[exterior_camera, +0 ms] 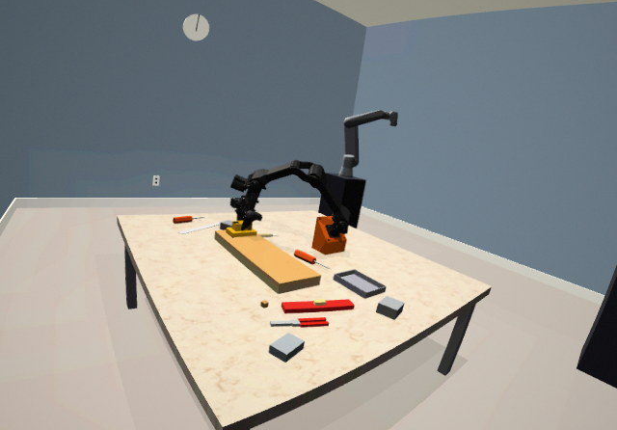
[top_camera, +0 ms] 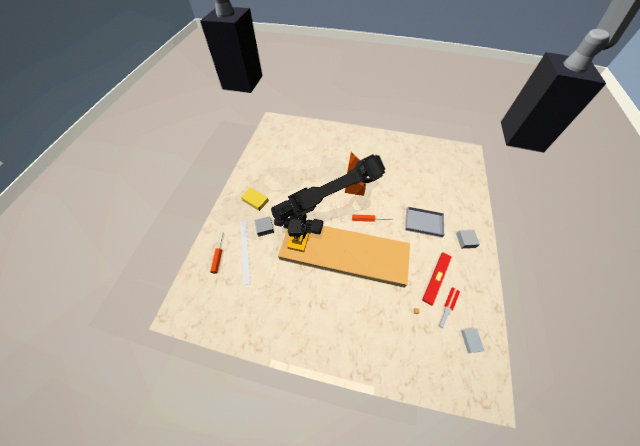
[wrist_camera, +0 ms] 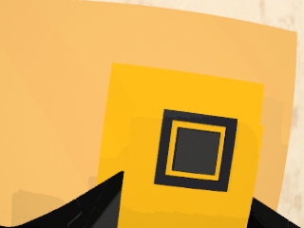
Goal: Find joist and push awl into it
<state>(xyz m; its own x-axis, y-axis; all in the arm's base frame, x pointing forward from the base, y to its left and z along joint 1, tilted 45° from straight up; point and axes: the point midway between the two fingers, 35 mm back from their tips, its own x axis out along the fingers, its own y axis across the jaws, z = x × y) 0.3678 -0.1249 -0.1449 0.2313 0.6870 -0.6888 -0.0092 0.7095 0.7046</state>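
The grey tray lies 230 mm behind my gripper tip, 520 mm to the left of it and 50 mm below it. Also, from my gripper tip: square light 20 mm ahead, 30 mm above; then yellow stud finder 10 mm ahead, 20 mm above; then awl 190 mm behind, 50 mm to the right, 60 mm below.
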